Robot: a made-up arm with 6 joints.
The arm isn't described. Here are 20 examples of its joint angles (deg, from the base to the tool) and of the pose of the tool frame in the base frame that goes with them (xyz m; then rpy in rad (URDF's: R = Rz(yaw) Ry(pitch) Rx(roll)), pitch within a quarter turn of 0, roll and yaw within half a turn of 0).
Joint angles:
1: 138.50 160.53 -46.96 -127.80 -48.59 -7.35
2: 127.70 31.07 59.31 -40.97 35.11 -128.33
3: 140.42 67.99 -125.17 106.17 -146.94 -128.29
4: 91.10 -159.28 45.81 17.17 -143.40 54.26
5: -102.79 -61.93 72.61 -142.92 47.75 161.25
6: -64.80 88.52 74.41 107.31 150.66 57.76
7: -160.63 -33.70 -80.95 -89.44 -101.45 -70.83
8: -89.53 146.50 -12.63 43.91 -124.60 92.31
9: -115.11 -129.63 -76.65 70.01 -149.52 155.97
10: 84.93 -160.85 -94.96 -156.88 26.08 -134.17
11: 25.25 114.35 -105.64 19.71 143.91 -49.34
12: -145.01 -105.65 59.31 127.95 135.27 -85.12
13: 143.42 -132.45 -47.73 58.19 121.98 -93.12
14: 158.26 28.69 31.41 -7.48 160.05 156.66
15: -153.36 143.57 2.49 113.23 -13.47 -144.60
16: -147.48 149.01 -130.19 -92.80 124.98 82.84
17: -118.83 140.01 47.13 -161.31 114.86 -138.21
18: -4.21 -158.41 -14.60 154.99 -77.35 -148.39
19: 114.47 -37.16 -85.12 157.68 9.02 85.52
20: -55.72 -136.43 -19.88 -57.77 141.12 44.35
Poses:
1: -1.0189 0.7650 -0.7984 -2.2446 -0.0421 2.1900
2: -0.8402 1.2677 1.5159 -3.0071 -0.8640 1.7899
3: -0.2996 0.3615 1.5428 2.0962 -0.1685 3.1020
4: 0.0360 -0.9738 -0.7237 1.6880 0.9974 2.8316
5: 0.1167 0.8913 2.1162 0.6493 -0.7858 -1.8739
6: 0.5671 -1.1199 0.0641 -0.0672 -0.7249 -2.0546
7: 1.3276 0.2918 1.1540 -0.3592 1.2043 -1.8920
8: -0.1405 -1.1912 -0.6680 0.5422 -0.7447 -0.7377
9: 0.1030 0.5296 -0.6572 -0.1613 -0.7480 -0.3272
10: 0.0217 0.6434 -0.5013 1.4001 0.3850 2.5265
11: 1.0239 0.4776 0.8828 -2.5915 0.5541 -1.2634
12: 1.2844 0.8025 0.8150 -2.8265 -0.3593 -1.6352
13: 0.6533 -0.6009 -0.7890 1.1289 -0.0189 -0.3669
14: -1.0347 0.4640 1.8817 -2.6843 0.9055 -2.9499
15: -1.0624 -0.5044 -1.0753 -2.4982 0.5071 1.2226
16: -0.7801 -0.2939 0.4499 2.2120 0.6334 -2.7452
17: -0.3981 -0.6590 -0.9081 0.9609 0.7459 -1.5323
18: -0.7136 0.0193 -1.2050 -2.1279 -1.0191 2.6424
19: 0.5933 -1.3917 0.9451 2.3939 0.6112 0.5494
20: -0.7064 0.8270 -0.7340 0.1295 -0.8114 0.6096
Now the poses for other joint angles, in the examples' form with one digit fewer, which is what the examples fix.
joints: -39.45 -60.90 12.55 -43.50 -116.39 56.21
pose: -1.205 1.102 1.592 -3.058 -0.422 1.113
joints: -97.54 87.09 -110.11 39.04 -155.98 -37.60
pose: -0.229 -0.707 1.349 -2.895 0.010 2.819
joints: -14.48 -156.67 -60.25 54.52 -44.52 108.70
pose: 0.137 -0.173 -1.071 2.328 -0.606 0.077
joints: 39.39 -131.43 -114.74 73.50 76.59 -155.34
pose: -0.158 0.081 -0.520 -1.694 0.749 0.599
